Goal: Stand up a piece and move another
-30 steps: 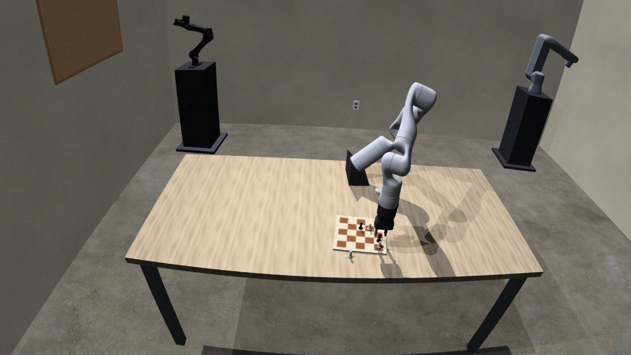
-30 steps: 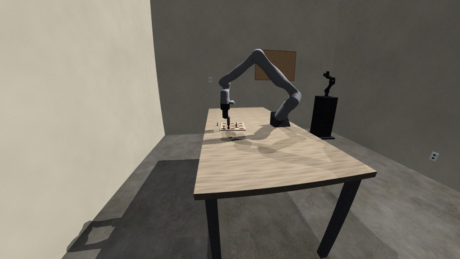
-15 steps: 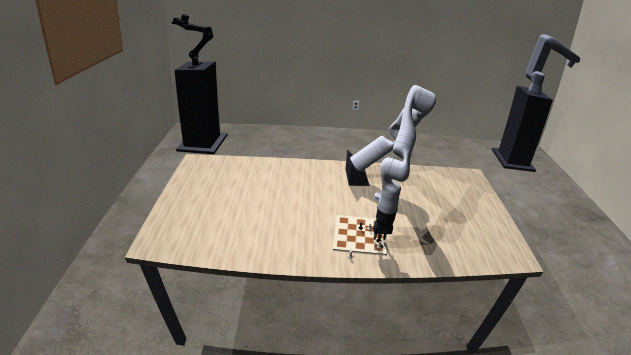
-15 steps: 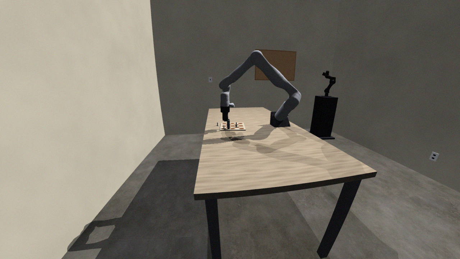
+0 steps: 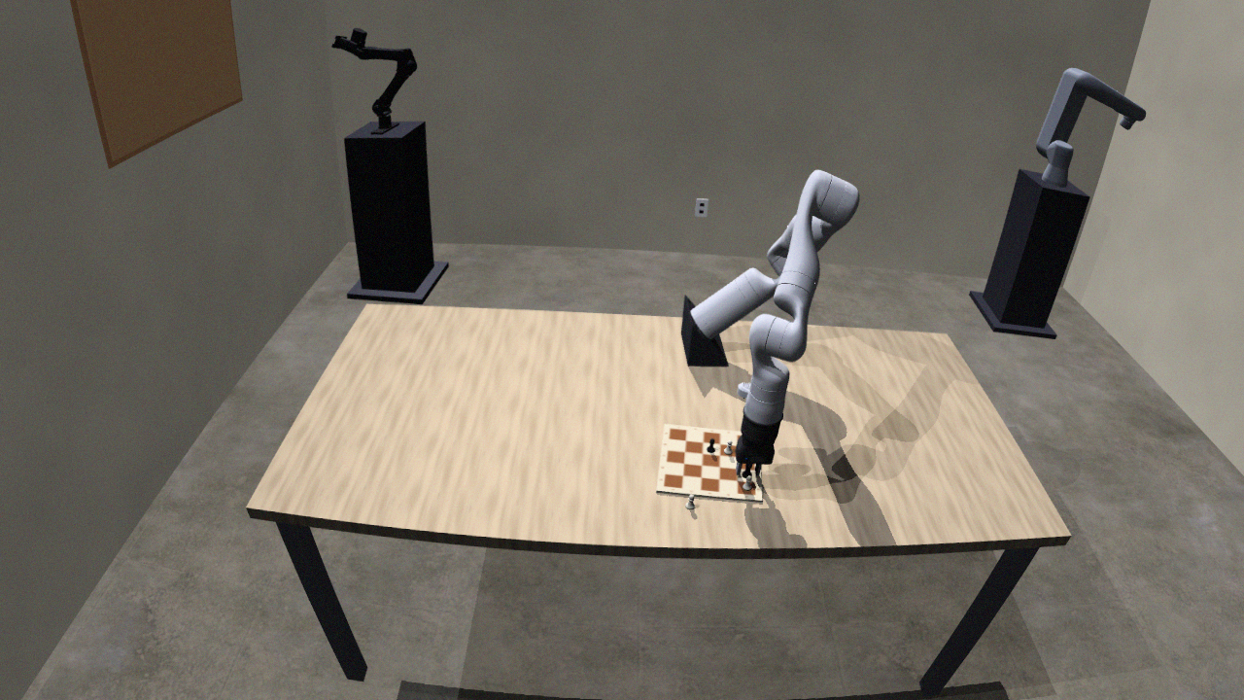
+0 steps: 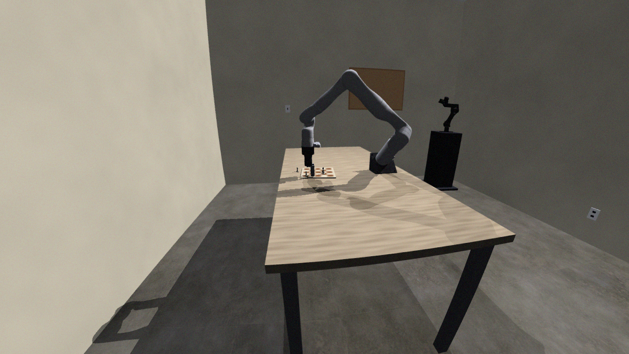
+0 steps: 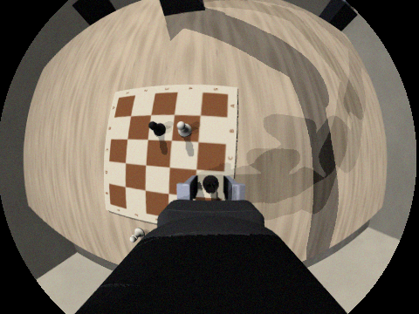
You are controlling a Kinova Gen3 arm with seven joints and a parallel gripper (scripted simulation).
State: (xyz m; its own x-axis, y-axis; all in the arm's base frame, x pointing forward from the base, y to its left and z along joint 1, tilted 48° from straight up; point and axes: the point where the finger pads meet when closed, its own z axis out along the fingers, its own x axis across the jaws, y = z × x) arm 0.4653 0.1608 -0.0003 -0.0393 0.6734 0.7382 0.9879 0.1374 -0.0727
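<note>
Right now the chessboard is 40 mm behind my hand, 80 mm to the right of it and 30 mm below it.
</note>
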